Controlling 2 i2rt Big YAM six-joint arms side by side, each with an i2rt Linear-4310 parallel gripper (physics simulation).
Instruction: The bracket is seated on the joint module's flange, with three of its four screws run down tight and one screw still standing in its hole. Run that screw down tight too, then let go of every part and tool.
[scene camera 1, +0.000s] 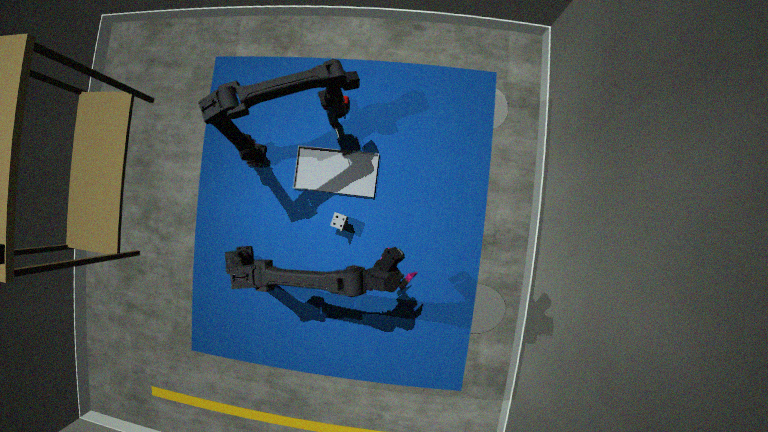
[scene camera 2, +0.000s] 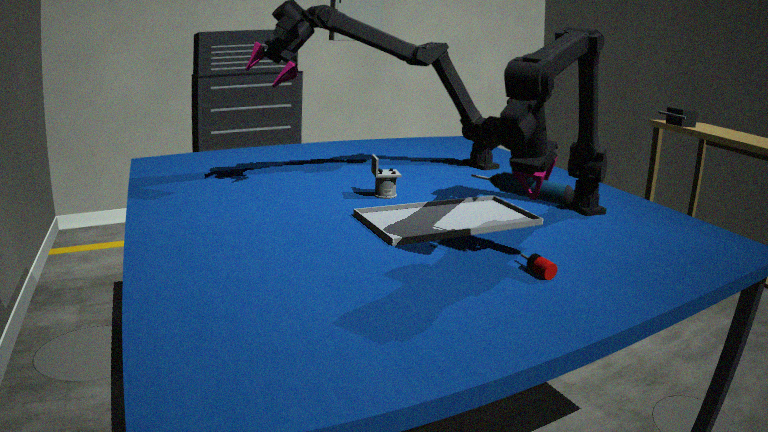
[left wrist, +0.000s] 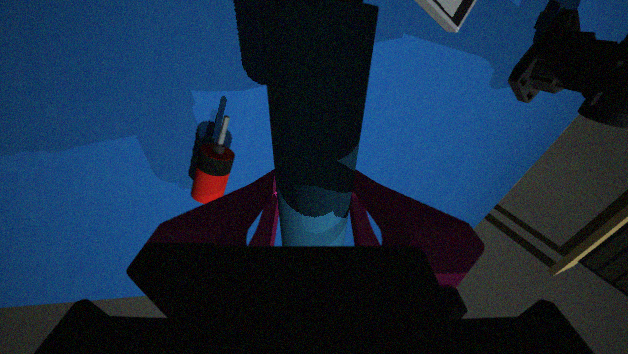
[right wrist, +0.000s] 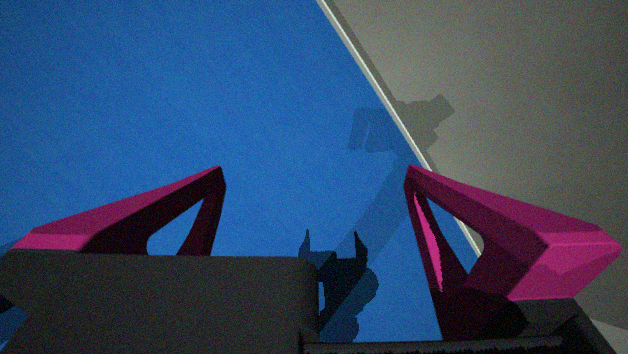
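Where they show: left gripper, fingertip midpoint: (scene camera 1: 329, 108) (scene camera 2: 537, 193) (left wrist: 314, 177); right gripper, fingertip midpoint: (scene camera 1: 408, 263) (scene camera 2: 259, 77) (right wrist: 314, 175); left arm's base at its link origin: (scene camera 1: 257, 155) (scene camera 2: 584, 208) (left wrist: 539, 59); right arm's base at its link origin: (scene camera 1: 245, 257) (scene camera 2: 480, 166).
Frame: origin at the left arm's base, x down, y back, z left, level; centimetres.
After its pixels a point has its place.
Note:
The pale bracket (scene camera 1: 338, 220) @[x -6.6, y -52.5, z -23.1 cm] (scene camera 2: 390, 173) @[x -6.6, y -52.2, z -21.8 cm] sits on the round joint module (scene camera 2: 386, 187) @[x -3.1, y -53.6, z -20.6 cm], its plate upright. Dark screw spots show on its top; which screw stands proud is too small to tell. My left gripper (scene camera 2: 533, 188) @[x -13.7, y -37.9, z 26.9 cm] (left wrist: 314, 177) @[x -13.7, y -37.9, z 26.9 cm] is shut on the teal-and-black power screwdriver (scene camera 2: 557, 191) @[x -15.8, y -37.1, z 32.8 cm] (left wrist: 315, 229) @[x -16.8, y -38.4, z 28.2 cm], held lying roughly level, its thin bit pointing left in scene camera 2. It is to the right of the module there, apart from it. In scene camera 1 the driver is hard to make out. My right gripper (scene camera 2: 260, 77) @[x -32.9, y -87.2, z -30.2 cm] (right wrist: 314, 175) @[x -32.9, y -87.2, z -30.2 cm] is open and empty, high above the table.
A white tray (scene camera 1: 311, 174) @[x -0.4, y -32.0, z -3.8 cm] (scene camera 2: 504, 227) @[x -0.7, y -34.6, z 10.6 cm] lies beside the module. A red-handled screwdriver (scene camera 1: 345, 99) @[x -3.3, y -41.1, z 36.8 cm] (scene camera 2: 543, 267) @[x -2.5, y -42.1, z 37.9 cm] (left wrist: 210, 185) @[x -3.4, y -41.0, z 36.1 cm] lies on the blue table top (scene camera 2: 241, 322) @[x 0.0, y -97.6, z 40.1 cm] past the tray. A dark cabinet (scene camera 2: 249, 99) and a wooden bench (scene camera 1: 99, 171) stand off the table.

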